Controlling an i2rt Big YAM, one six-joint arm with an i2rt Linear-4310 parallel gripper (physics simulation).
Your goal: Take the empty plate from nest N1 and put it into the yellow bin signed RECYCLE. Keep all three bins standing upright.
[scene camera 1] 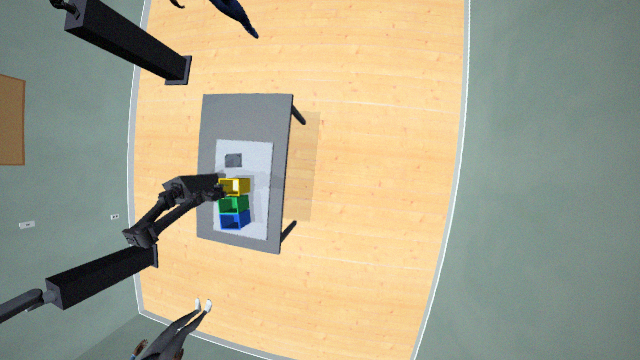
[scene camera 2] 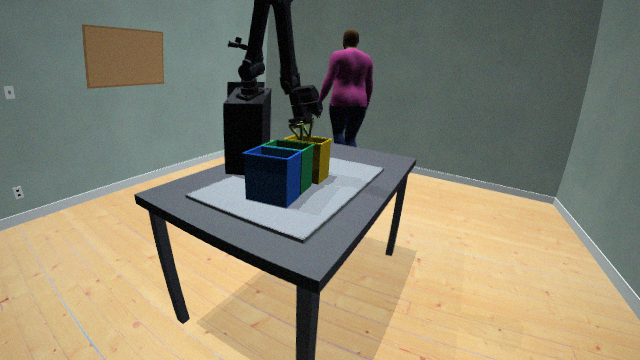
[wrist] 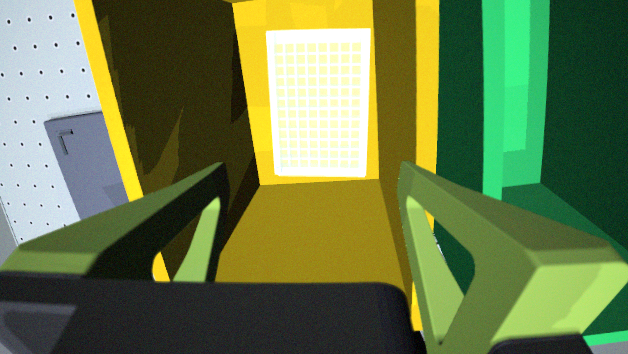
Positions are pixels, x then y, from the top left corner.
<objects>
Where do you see a green bin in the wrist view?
At 525, 102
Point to a gridded plate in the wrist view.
318, 78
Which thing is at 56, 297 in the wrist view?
My gripper.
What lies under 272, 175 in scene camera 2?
A blue bin.
</objects>
